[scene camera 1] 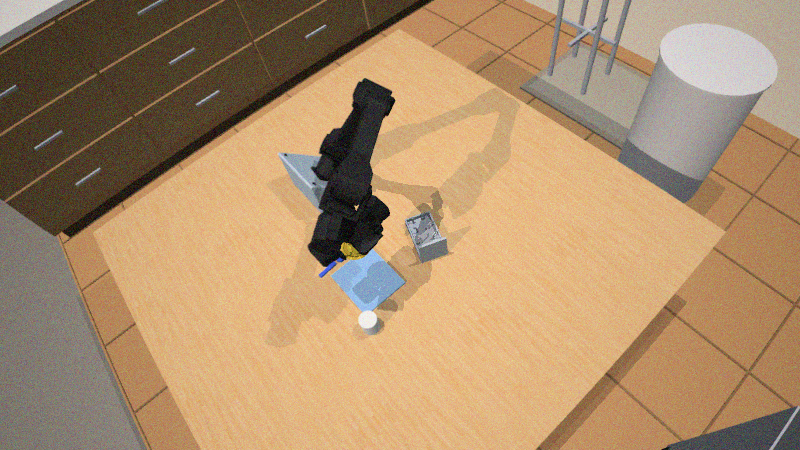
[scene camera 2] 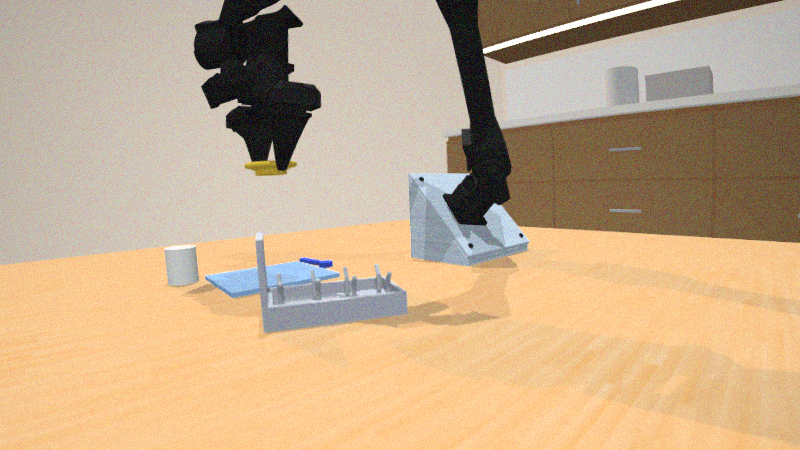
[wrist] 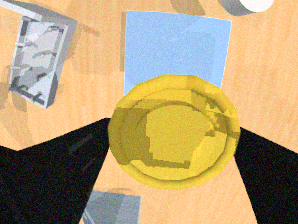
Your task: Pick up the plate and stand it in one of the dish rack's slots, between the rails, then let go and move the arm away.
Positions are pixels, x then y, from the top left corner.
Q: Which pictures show my gripper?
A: Scene camera 1, scene camera 2 and the wrist view: all of them.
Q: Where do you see a light blue mat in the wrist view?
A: At 194, 45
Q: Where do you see a light blue mat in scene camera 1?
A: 368, 282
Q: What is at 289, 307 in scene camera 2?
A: A grey dish rack.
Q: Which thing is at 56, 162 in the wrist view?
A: My gripper.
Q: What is my gripper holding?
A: A yellow plate.
